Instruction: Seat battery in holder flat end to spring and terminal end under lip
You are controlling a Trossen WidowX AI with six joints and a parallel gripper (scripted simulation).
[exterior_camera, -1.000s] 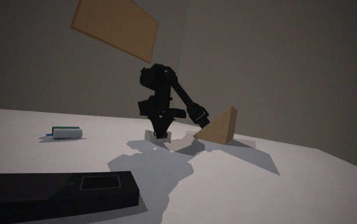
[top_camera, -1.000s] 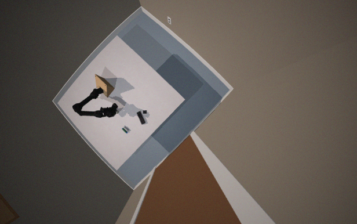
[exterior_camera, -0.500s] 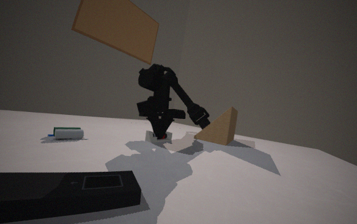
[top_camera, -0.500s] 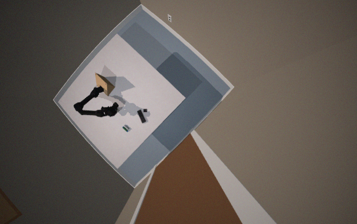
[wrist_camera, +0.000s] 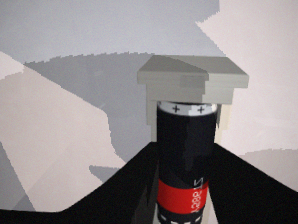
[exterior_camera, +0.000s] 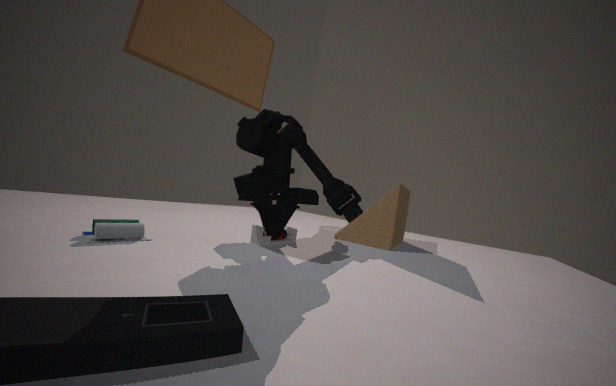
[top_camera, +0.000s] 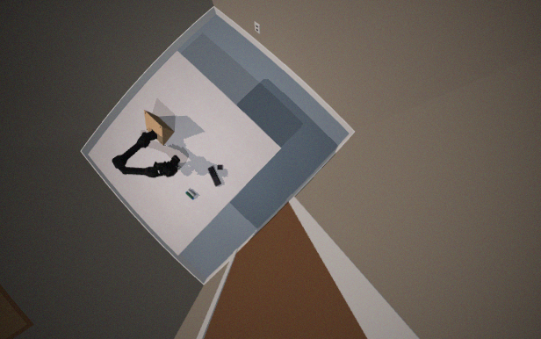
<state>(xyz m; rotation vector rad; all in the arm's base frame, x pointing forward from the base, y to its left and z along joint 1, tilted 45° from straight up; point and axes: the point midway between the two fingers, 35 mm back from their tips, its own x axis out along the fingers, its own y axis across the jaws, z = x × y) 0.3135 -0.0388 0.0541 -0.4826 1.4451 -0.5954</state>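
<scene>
Now: the battery 1 cm above my gripper tip. From my gripper tip the other things lie so: long black box: 31 cm ahead, 16 cm to the left, 1 cm above.
</scene>
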